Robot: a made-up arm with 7 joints.
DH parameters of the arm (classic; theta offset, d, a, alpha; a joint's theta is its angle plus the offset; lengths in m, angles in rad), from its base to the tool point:
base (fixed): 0 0 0 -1.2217
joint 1: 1.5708 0 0 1.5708
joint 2: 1.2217 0 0 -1.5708
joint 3: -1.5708 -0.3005 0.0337 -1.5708
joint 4: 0 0 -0.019 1.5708
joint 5: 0 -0.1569 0 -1.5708
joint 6: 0 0 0 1.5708
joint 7: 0 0 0 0
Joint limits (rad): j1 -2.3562..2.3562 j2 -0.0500..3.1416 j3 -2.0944..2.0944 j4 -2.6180..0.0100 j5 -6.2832..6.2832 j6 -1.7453..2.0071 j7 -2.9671..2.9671
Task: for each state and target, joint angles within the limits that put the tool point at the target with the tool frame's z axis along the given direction. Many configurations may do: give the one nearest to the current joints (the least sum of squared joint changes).
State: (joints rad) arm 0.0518 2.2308 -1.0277 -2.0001 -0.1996 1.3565 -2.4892
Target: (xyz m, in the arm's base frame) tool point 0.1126 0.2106 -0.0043 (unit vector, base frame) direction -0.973 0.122 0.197
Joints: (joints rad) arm -0.1436 1.9938 -0.8102 -2.4731 -0.7491 0.8215 -2.4892
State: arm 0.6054 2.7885 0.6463 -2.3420 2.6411 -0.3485 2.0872
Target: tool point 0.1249 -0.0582 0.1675 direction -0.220 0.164 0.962
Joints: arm 0.1195 3.0575 0.6474 -2.6152 2.6231 0.2362 2.0872
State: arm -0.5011 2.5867 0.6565 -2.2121 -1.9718 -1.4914 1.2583
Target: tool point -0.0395 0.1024 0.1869 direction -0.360 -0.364 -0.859
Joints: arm -1.2921 2.1744 0.2659 -2.6162 -2.6081 -1.7453 1.2583
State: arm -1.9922 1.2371 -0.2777 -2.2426 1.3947 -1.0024 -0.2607
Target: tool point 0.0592 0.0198 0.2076 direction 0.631 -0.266 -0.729
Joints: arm -2.1832 1.1311 -0.3720 -2.6159 2.2813 -1.4579 -0.2607
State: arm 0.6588 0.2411 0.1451 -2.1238 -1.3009 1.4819 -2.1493
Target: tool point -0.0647 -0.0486 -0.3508 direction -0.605 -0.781 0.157
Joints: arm 0.7420 0.1216 -0.5457 -1.6645 -1.8106 1.2543 -2.1493
